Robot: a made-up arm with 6 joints. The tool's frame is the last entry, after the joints. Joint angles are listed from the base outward. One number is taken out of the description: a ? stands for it. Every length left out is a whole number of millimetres.
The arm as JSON. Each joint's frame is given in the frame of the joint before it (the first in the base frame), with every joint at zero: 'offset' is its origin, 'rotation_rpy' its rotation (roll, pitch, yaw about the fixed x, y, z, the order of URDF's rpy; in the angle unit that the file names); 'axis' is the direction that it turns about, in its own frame. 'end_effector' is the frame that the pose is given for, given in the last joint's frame.
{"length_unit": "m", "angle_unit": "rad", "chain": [
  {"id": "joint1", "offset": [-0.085, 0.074, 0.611], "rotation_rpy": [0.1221, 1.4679, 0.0], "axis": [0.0, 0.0, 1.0]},
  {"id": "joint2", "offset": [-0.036, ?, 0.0], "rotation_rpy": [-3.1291, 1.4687, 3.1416], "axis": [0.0, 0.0, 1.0]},
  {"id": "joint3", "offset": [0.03, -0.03, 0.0], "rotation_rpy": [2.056, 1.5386, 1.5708], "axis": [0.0, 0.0, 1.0]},
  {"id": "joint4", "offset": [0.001, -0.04, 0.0], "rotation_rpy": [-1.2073, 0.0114, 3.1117], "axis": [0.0, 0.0, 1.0]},
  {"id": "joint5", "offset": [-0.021, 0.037, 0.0], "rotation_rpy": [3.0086, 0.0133, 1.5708], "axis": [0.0, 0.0, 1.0]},
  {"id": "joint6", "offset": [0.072, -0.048, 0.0], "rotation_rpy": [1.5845, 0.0, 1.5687], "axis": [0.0, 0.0, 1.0]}
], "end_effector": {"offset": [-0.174, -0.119, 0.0], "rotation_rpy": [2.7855, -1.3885, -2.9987]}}
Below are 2 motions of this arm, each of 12 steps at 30 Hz.
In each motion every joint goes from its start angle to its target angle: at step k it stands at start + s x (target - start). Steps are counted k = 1, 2, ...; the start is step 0. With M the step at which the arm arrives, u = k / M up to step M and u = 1 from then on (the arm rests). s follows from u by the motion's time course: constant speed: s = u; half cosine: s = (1 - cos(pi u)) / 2; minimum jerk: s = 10 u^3 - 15 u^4 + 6 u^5.
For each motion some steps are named. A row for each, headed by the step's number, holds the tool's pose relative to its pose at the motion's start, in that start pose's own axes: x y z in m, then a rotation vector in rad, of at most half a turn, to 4 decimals.
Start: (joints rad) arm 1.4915 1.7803 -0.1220 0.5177 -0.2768 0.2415
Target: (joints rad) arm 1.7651 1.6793 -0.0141 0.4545 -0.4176 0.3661
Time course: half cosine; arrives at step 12
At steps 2, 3, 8, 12:
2: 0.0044 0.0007 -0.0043 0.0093 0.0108 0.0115
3: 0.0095 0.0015 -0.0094 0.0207 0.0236 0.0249
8: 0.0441 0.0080 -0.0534 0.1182 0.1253 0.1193
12: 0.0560 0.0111 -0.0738 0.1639 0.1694 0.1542

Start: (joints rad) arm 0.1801 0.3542 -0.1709 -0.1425 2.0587 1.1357
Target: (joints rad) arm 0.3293 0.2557 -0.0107 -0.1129 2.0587 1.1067
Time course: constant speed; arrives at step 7
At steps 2, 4, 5, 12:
2: -0.0043 0.0067 0.0088 -0.0299 -0.0285 0.0044
4: -0.0086 0.0138 0.0174 -0.0596 -0.0579 0.0113
5: -0.0108 0.0175 0.0215 -0.0744 -0.0728 0.0157
12: -0.0152 0.0252 0.0294 -0.1037 -0.1032 0.0263

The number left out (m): -0.03
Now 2 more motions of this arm.
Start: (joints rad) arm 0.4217 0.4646 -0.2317 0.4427 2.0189 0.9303
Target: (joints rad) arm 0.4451 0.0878 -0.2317 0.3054 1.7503 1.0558
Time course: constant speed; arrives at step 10
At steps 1, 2, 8, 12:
1: -0.0002 0.0081 0.0056 -0.0250 -0.0101 0.0095
2: -0.0003 0.0163 0.0108 -0.0499 -0.0198 0.0196
8: -0.0004 0.0693 0.0350 -0.1986 -0.0687 0.0919
12: -0.0001 0.0879 0.0402 -0.2478 -0.0811 0.1200

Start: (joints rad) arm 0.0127 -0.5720 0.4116 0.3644 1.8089 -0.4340
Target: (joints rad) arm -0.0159 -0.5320 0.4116 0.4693 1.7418 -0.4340
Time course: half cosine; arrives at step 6
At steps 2, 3, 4, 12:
2: -0.0102 -0.0036 0.0011 0.0059 -0.0221 -0.0277
3: -0.0205 -0.0070 0.0020 0.0114 -0.0440 -0.0557
4: -0.0310 -0.0100 0.0028 0.0165 -0.0658 -0.0840
12: -0.0417 -0.0127 0.0035 0.0212 -0.0875 -0.1125

